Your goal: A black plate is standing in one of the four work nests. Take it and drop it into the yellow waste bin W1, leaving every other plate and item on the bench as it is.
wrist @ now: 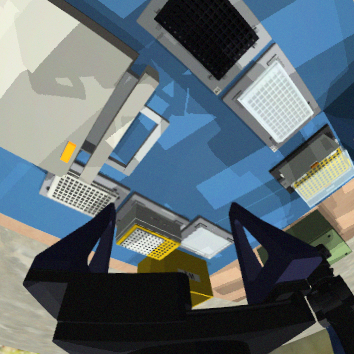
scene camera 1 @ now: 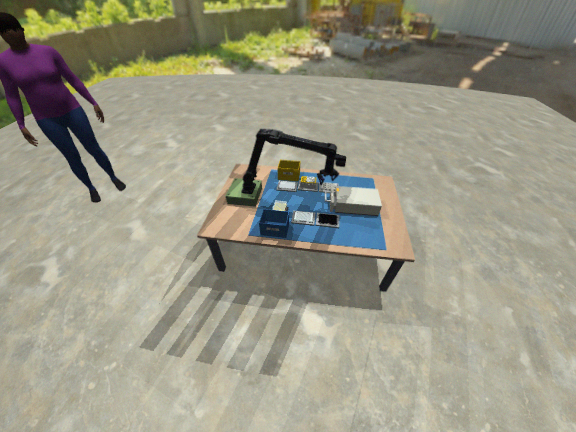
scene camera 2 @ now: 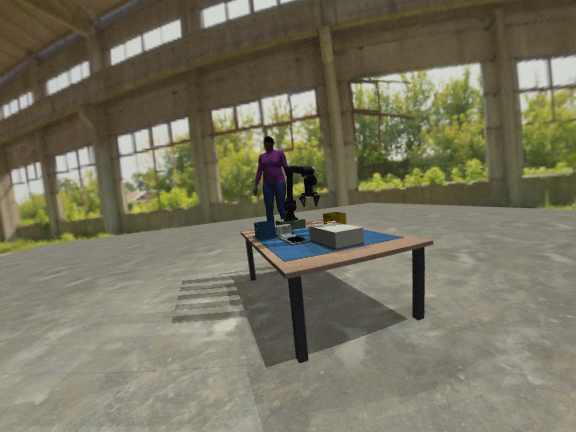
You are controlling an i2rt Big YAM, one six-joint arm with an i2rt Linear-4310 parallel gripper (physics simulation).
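Places are measured from the arm's base along level axes (x ahead, y right, z down), in millimetres.
Pixels of known places: gripper, fingertip midpoint: (wrist: 173,207) (scene camera 1: 326,182) (scene camera 2: 310,206); arm's base at its link origin: (scene camera 1: 248,188) (scene camera 2: 290,220).
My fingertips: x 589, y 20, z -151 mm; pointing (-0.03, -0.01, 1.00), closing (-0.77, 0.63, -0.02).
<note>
Ahead of a thing's pixels: the offset from my fingertips to its top centre. "spot": to the spot under its first point.
The black plate @[dx +42, dy +143, dz +202 mm] (scene camera 1: 328,219) (scene camera 2: 296,239) (wrist: 207,32) sits flat in a grey work nest @[spot: dx +57, dy +91, dz +216 mm] (wrist: 175,47), at the front of the blue mat in the scene camera 1 view and at the top of the wrist view. The yellow waste bin W1 @[dx -330, dy -347, dz +108 mm] (scene camera 1: 289,172) (scene camera 2: 334,217) (wrist: 162,264) stands at the back of the table; in the wrist view the hand partly hides it. My gripper (scene camera 1: 328,177) (scene camera 2: 310,204) (wrist: 173,207) is open and empty, pointing down high above the back of the mat, well apart from the black plate.
A white plate @[dx -132, dy +150, dz +202 mm] (scene camera 1: 303,217) (wrist: 277,102) sits in the adjacent nest. A big pale device (scene camera 1: 357,200) (scene camera 2: 336,235) (wrist: 50,65) stands on the right. A blue bin @[dx -311, dy +290, dz +108 mm] (scene camera 1: 274,223) (scene camera 2: 264,230) stands front left. A yellow-and-white rack @[dx -146, dy -229, dz +152 mm] (scene camera 1: 308,181) (wrist: 147,242) is beside W1. A person stands behind the table.
</note>
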